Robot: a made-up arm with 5 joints.
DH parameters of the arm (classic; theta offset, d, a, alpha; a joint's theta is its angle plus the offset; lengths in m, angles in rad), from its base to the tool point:
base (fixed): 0 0.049 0 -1.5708
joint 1: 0 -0.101 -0.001 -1.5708
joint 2: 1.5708 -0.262 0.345 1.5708
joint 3: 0 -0.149 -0.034 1.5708
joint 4: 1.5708 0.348 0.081 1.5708
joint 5: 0 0.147 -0.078 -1.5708
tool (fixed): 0 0.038 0 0
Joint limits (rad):
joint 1: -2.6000..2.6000
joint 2: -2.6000..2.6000
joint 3: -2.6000..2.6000
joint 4: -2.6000..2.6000
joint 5: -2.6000..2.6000
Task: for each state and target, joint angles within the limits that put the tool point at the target. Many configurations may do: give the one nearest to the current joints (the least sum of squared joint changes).
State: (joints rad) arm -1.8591 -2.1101 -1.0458 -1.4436 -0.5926
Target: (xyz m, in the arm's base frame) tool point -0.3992 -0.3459 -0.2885
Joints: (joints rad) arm -2.5074 -2.0579 -1.0863 -1.2342 -0.6545
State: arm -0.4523 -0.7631 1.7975 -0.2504 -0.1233
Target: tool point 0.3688 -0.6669 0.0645
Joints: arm -0.0825 -0.8350 2.0290 -0.2282 -0.1836
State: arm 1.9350 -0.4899 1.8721 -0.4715 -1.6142
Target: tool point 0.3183 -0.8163 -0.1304
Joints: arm 1.0894 -0.4614 1.3990 -0.1892 -1.8019
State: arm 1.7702 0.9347 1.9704 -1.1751 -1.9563
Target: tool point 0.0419 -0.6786 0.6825
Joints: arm 1.2699 0.4667 1.3750 -1.3739 -1.6665
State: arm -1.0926 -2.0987 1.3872 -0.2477 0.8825
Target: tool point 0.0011 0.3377 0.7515
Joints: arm -0.9992 -2.4953 0.9909 -0.3936 0.2326
